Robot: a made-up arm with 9 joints. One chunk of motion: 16 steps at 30 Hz.
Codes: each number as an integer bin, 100 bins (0 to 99) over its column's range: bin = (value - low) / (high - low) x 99, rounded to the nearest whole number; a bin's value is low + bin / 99 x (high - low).
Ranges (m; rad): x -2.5..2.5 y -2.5..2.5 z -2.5..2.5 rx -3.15..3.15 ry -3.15..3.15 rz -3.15..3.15
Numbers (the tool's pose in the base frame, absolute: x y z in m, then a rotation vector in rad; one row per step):
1: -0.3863 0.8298 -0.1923 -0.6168 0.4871 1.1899
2: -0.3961 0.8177 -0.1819 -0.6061 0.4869 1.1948
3: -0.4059 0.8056 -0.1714 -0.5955 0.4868 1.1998
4: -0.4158 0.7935 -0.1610 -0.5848 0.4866 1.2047
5: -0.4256 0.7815 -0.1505 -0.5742 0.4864 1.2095
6: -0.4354 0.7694 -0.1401 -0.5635 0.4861 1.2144
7: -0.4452 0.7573 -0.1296 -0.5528 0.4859 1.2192
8: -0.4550 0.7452 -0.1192 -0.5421 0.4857 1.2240
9: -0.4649 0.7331 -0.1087 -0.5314 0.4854 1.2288
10: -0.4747 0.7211 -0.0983 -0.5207 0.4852 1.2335
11: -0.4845 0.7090 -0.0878 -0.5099 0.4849 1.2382
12: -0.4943 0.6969 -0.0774 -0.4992 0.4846 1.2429
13: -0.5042 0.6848 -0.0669 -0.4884 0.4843 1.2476
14: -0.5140 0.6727 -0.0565 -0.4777 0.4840 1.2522
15: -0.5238 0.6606 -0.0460 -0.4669 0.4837 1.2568
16: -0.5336 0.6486 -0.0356 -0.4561 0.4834 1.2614
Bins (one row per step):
1: 42 66 46 40 57 68
2: 42 66 46 40 57 68
3: 41 65 46 40 57 68
4: 41 65 46 40 57 68
5: 41 65 47 40 57 69
6: 41 65 47 41 57 69
7: 41 64 47 41 57 69
8: 40 64 47 41 57 69
9: 40 64 47 41 57 69
10: 40 64 48 41 57 69
11: 40 64 48 41 57 69
12: 40 63 48 42 57 69
13: 40 63 48 42 57 69
14: 39 63 48 42 57 69
15: 39 63 49 42 57 69
16: 39 62 49 42 57 69

